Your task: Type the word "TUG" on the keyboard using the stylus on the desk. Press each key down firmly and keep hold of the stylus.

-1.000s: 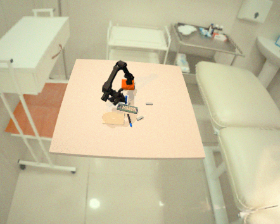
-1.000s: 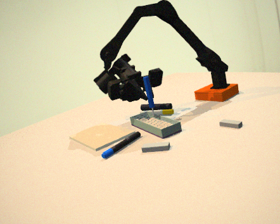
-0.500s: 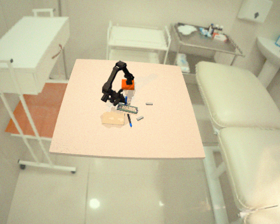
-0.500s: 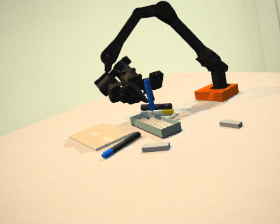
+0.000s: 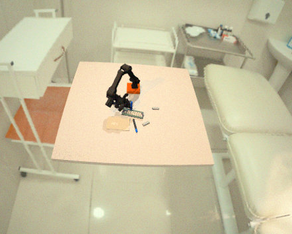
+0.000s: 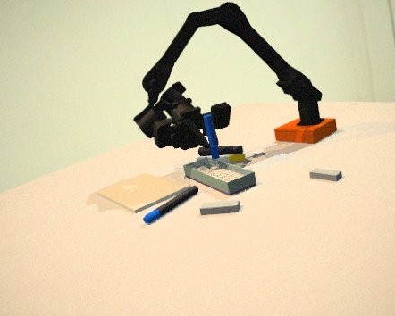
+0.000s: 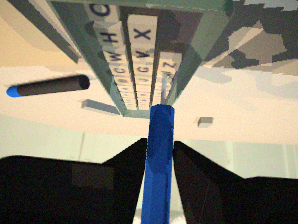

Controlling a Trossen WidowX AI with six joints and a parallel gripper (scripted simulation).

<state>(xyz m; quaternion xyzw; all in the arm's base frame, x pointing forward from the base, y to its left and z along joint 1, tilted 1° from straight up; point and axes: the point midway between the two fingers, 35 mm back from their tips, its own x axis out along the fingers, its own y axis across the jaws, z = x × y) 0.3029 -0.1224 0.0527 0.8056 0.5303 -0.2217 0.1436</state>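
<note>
Right now the yellow-tipped marker is 9 cm behind my gripper tip, 4 cm to the right of it and 6 cm below it. Also, from my gripper tip: cream notepad: 11 cm ahead, 13 cm to the right, 6 cm below; blue stylus: 1 cm below.
</note>
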